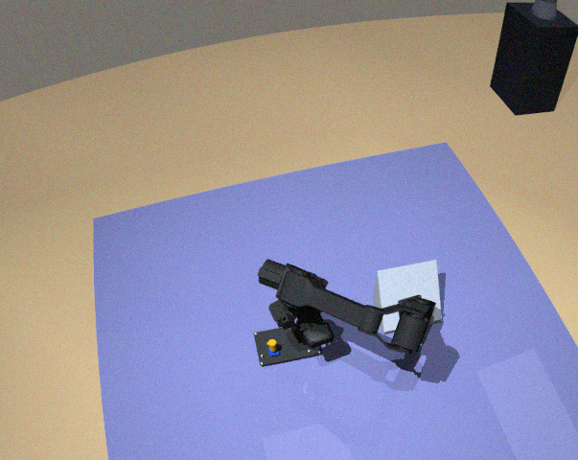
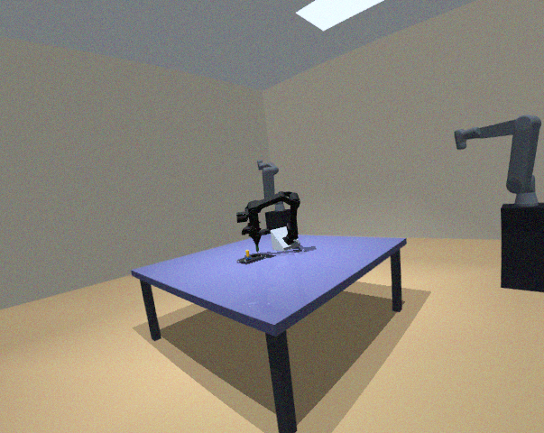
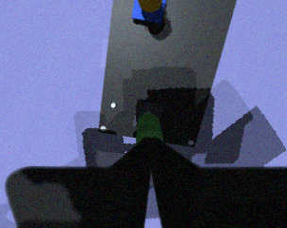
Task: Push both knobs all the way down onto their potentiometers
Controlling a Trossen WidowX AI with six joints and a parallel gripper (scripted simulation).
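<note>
Now: gripper tip 90 mm short of the orange knob, 20 mm above it and 10 mm to the right of it. Round my gripper tip: green knob 20 mm below.
</note>
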